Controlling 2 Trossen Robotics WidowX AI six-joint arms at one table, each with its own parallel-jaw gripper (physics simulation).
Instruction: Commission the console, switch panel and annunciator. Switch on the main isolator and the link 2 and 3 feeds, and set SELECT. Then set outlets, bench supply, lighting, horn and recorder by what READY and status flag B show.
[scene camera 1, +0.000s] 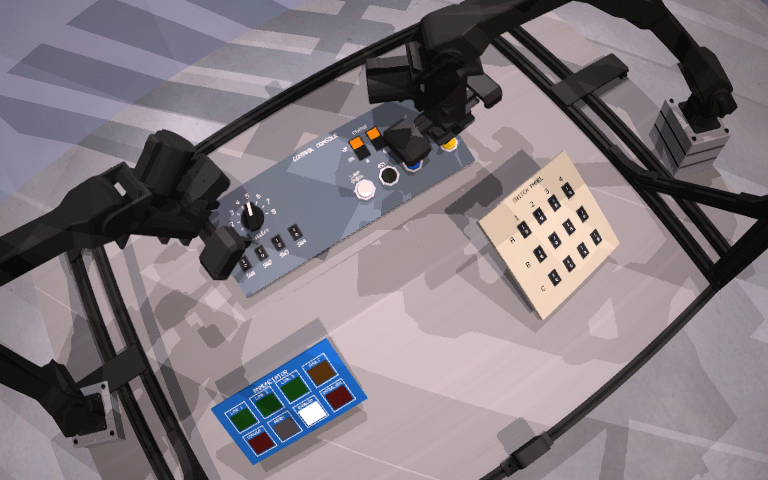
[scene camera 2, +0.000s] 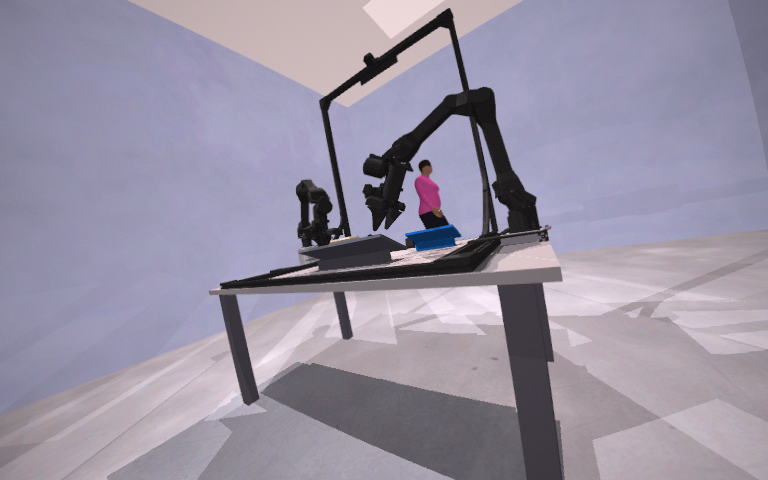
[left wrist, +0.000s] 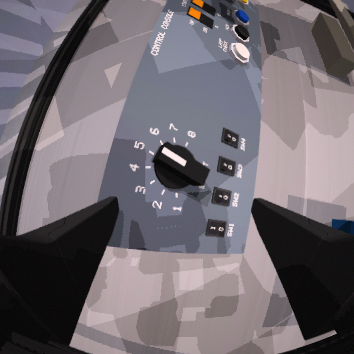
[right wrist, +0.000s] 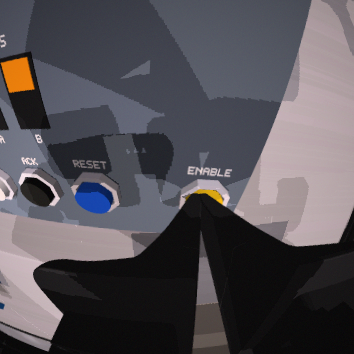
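The grey control console carries the SELECT knob, its white mark toward 5. Four rockers, among them SW1, sit beside it; their tilt is hard to read. Status flag B shows orange in its upper half. My left gripper is open and empty above the knob end. My right gripper is shut and empty at the yellow ENABLE button, partly hiding it. The annunciator has ENABLED bright white; READY is grey.
The beige switch panel stands at the right in scene camera 1, with three rows of rockers. White, black and blue buttons line the console's near edge. A black frame borders the table.
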